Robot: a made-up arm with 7 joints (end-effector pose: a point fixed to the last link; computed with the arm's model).
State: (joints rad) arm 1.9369 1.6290 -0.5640 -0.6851 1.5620 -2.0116 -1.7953
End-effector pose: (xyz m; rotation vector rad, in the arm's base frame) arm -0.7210 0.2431 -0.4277 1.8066 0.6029 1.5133
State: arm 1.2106 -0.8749 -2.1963 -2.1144 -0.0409 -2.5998 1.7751
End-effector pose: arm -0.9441 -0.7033 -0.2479 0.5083 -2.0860 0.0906
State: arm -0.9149 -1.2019 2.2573 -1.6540 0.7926 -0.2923 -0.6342
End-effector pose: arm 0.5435 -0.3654 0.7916 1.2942 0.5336 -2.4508
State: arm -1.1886 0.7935 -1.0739 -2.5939 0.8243 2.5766 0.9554
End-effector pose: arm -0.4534 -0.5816 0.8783 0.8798 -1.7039 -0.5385
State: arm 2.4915 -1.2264 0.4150 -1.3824 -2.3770 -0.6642 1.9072
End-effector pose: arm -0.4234 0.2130 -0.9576 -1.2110 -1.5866 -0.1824
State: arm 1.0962 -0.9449 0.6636 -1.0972 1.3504 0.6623 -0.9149
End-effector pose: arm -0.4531 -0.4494 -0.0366 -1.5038 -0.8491 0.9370
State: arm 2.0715 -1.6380 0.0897 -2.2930 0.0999 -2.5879 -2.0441
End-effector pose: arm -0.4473 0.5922 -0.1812 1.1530 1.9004 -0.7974
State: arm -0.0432 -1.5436 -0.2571 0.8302 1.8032 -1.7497 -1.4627
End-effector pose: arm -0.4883 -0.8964 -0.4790 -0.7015 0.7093 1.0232
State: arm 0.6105 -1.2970 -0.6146 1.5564 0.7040 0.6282 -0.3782
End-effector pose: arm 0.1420 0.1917 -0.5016 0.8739 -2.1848 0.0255
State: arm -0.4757 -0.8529 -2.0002 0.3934 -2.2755 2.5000 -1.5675
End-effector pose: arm -0.2981 0.1584 -0.0718 -0.9899 0.1880 1.9068
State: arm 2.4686 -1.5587 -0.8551 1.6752 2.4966 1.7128 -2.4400
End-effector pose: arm 0.4819 -0.2378 0.2835 0.8677 0.5306 0.0225
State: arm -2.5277 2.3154 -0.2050 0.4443 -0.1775 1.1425 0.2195
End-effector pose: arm -0.0096 -0.1493 0.1580 -2.8517 -0.8052 -0.7531
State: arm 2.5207 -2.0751 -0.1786 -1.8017 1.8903 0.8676 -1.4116
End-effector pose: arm -0.1302 0.0724 -0.4411 -2.4548 -0.7821 -0.3827
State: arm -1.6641 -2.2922 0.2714 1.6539 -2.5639 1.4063 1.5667
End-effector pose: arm -0.3131 -0.2431 0.1555 -2.2985 0.4661 -1.6650
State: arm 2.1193 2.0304 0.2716 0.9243 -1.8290 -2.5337 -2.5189
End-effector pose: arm 0.6872 0.1068 0.3725 -0.9761 -0.9663 0.9777
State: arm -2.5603 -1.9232 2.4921 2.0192 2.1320 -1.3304 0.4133
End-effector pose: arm -0.2771 -0.5387 1.3116 1.7413 -0.3468 -0.4387
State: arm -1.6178 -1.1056 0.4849 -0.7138 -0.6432 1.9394 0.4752
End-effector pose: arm 0.0550 -0.2377 0.2365 -1.4330 1.9347 0.7272
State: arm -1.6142 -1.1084 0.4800 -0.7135 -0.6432 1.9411 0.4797
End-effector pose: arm 0.0536 -0.2385 0.2363 -1.4389 1.9323 0.7258
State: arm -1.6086 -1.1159 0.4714 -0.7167 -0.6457 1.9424 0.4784
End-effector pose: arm 0.0530 -0.2384 0.2363 -1.4450 1.9287 0.7196
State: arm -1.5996 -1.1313 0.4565 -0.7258 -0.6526 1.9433 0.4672
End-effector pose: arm 0.0537 -0.2370 0.2362 -1.4517 1.9231 0.7048
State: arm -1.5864 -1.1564 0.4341 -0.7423 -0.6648 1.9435 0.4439
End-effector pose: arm 0.0561 -0.2338 0.2363 -1.4588 1.9146 0.6795
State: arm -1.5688 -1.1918 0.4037 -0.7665 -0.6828 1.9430 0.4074
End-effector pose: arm 0.0602 -0.2286 0.2367 -1.4662 1.9028 0.6426
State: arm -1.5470 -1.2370 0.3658 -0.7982 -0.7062 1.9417 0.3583
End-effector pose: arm 0.0660 -0.2213 0.2377 -1.4734 1.8866 0.5941
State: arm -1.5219 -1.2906 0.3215 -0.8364 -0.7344 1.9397 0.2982
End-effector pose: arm 0.0732 -0.2120 0.2395 -1.4801 1.8659 0.5355
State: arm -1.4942 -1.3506 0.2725 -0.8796 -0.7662 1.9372 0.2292
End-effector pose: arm 0.0814 -0.2009 0.2422 -1.4857 1.8399 0.4680
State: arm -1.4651 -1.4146 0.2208 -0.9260 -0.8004 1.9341 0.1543
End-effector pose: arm 0.0903 -0.1882 0.2462 -1.4894 1.8088 0.3948
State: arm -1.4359 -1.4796 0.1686 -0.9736 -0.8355 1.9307 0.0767
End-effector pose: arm 0.0992 -0.1745 0.2513 -1.4908 1.7735 0.3187
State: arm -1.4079 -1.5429 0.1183 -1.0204 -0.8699 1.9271 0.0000
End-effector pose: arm 0.1076 -0.1604 0.2574 -1.4897 1.7351 0.2439
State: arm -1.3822 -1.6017 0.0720 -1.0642 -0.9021 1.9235 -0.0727
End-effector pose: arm 0.1152 -0.1465 0.2640 -1.4859 1.6957 0.1736
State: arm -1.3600 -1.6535 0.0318 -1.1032 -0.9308 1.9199 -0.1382
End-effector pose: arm 0.1216 -0.1337 0.2708 -1.4799 1.6581 0.1114
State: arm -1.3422 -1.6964 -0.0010 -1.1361 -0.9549 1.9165 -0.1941
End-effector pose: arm 0.1269 -0.1224 0.2772 -1.4727 1.6248 0.0597
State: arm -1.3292 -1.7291 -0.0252 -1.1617 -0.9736 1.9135 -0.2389
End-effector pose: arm 0.1311 -0.1133 0.2824 -1.4648 1.5979 0.0200
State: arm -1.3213 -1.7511 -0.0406 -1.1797 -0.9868 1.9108 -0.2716
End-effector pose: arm 0.1342 -0.1066 0.2864 -1.4574 1.5794 -0.0071
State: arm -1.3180 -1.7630 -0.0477 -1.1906 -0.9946 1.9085 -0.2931
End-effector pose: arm 0.1366 -0.1022 0.2889 -1.4507 1.5689 -0.0226
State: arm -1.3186 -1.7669 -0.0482 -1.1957 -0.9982 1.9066 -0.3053
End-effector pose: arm 0.1385 -0.0999 0.2900 -1.4451 1.5654 -0.0286
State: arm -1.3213 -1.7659 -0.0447 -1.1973 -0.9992 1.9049 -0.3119
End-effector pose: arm 0.1399 -0.0987 0.2904 -1.4401 1.5662 -0.0291
